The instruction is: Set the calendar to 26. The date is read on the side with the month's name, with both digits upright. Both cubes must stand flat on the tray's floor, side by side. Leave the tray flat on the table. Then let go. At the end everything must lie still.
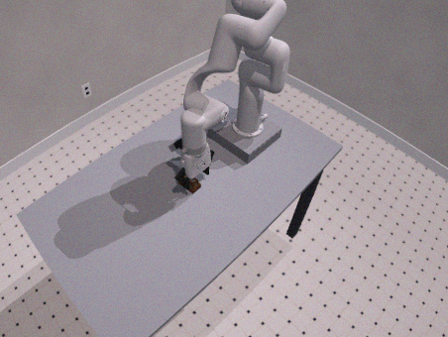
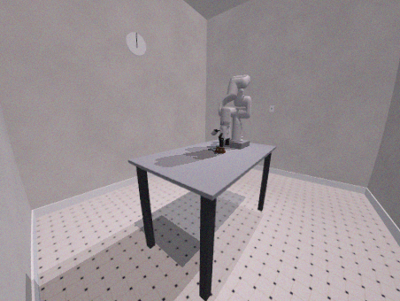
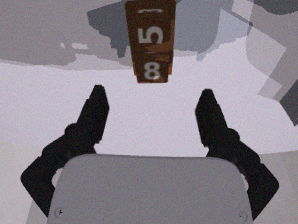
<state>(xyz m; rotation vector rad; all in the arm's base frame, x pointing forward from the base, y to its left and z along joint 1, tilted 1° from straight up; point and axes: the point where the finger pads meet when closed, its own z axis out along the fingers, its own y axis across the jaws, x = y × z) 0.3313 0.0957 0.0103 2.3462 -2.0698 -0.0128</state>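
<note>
The brown cube lies 20 mm to the right of my hand and 40 mm below it. From my hand the other things lie so: brown wooden tray (10 mm ahead, 30 mm to the right, 60 mm below).
</note>
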